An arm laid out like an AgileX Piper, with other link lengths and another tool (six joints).
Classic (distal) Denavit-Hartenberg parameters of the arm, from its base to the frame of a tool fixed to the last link. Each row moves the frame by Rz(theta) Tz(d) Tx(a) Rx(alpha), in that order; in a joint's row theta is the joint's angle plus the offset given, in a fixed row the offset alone. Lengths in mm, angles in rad.
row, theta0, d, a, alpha
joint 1, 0, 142.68, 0, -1.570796
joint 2, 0.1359, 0, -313.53, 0
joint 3, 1.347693, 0, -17.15, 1.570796
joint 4, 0, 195.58, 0, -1.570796
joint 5, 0, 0, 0, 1.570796
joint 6, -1.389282, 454.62, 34.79, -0.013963
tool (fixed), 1.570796, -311.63, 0, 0
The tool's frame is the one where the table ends.
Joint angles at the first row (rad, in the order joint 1, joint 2, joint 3, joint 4, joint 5, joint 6):
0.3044 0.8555 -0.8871 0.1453 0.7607 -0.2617
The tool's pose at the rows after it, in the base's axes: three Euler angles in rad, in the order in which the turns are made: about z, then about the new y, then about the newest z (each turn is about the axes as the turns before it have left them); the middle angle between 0 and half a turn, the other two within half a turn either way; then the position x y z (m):
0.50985 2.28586 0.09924 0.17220 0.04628 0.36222
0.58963 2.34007 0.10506 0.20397 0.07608 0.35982
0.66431 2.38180 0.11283 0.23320 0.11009 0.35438
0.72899 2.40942 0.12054 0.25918 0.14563 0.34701
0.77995 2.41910 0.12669 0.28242 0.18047 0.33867
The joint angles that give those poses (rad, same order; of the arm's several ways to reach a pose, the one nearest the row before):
0.3775 1.0041 -0.9633 0.1454 0.7572 -0.2740
0.4514 1.1519 -1.0466 0.1459 0.7472 -0.2789
0.5211 1.2959 -1.1374 0.1467 0.7362 -0.2805
0.5814 1.4318 -1.2352 0.1484 0.7261 -0.2811
0.6301 1.5572 -1.3356 0.1515 0.7111 -0.2814

